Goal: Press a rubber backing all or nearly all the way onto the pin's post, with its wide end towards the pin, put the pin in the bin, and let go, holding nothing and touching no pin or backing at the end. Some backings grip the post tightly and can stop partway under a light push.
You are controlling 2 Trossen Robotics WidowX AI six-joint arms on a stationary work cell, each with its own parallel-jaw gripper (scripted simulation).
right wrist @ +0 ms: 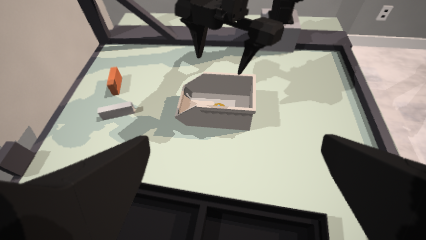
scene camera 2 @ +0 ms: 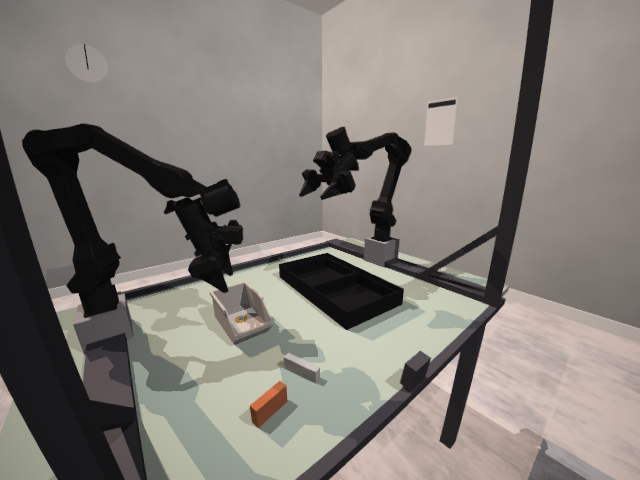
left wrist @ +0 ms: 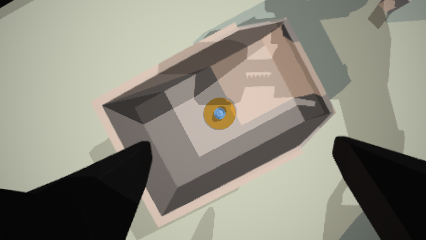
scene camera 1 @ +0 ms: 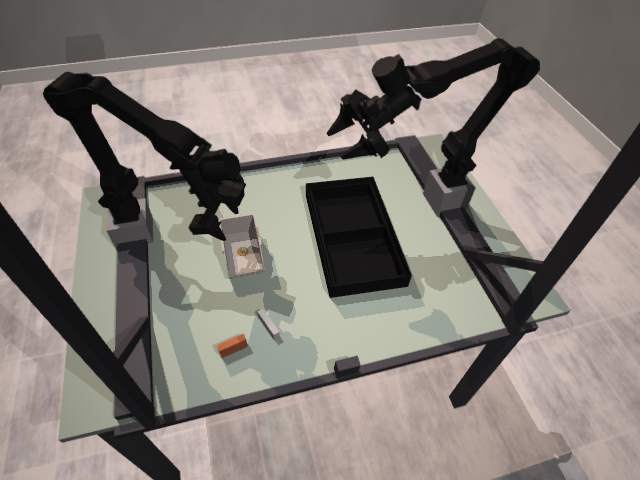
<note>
In view: my left gripper (scene camera 2: 229, 283), my right gripper (scene camera 1: 334, 146), an orange block (scene camera 2: 269, 403), a black two-compartment tray (scene camera 1: 358, 254) and a bin (scene camera 2: 241, 299).
The black two-compartment tray also shows in scene camera 2 (scene camera 2: 335, 286). The bin shows as well in the right wrist view (right wrist: 237, 93) and in the left wrist view (left wrist: 257, 67). My left gripper is seen too in the right wrist view (right wrist: 218, 65), in the left wrist view (left wrist: 242, 147) and in scene camera 1 (scene camera 1: 230, 226). The left wrist view does not show the orange block: it is out of frame.
</note>
